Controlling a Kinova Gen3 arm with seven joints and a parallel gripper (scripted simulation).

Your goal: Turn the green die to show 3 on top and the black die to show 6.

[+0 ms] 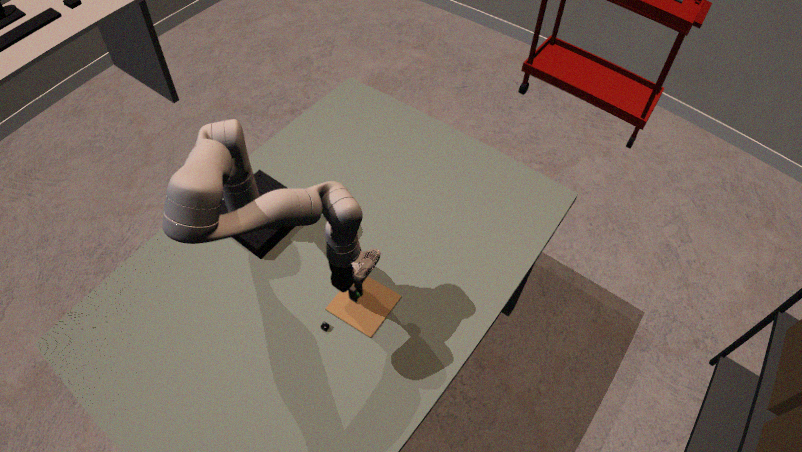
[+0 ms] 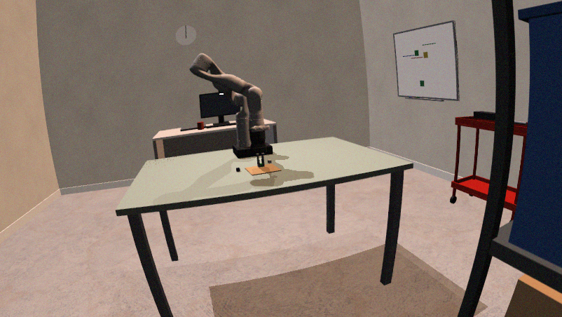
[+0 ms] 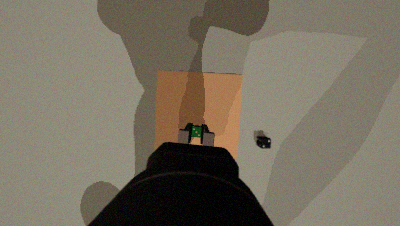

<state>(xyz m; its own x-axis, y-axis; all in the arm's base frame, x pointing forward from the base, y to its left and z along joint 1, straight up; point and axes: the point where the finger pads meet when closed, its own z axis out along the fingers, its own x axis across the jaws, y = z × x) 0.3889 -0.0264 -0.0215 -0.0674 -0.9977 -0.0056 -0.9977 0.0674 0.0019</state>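
Now: the green die 1 cm below my hand. From my hand the other things lie so: white die: 8 cm behind, 7 cm to the left, 2 cm below; then black die: 11 cm to the right, 2 cm below, 2 cm behind; then orange mat: 2 cm below, 2 cm ahead.
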